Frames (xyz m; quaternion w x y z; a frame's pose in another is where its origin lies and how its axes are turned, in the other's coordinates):
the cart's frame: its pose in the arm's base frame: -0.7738 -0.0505 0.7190 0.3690 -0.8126 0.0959 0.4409
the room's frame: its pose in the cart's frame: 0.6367 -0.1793 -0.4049 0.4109 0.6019 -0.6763 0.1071
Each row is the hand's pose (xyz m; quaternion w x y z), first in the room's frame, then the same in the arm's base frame.
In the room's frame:
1: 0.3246 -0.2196 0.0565 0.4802 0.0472 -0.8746 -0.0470
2: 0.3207 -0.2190 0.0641 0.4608 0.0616 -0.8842 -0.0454
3: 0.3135 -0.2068 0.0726 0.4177 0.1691 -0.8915 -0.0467
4: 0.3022 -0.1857 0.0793 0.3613 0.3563 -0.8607 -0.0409
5: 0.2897 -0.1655 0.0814 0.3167 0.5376 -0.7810 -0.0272
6: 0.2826 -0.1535 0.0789 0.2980 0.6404 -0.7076 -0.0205
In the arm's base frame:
1: 0.1534 0.2474 0.4260 0.4648 0.7420 -0.4646 0.1325
2: 0.1567 0.2431 0.4326 0.4494 0.7547 -0.4637 0.1158
3: 0.1503 0.2343 0.4450 0.4018 0.8220 -0.3978 0.0675
4: 0.1354 0.2207 0.4596 0.3194 0.9131 -0.2533 0.0106
5: 0.1193 0.2063 0.4697 0.2333 0.9688 -0.0807 -0.0223
6: 0.1079 0.1983 0.4723 0.1855 0.9814 0.0369 -0.0314

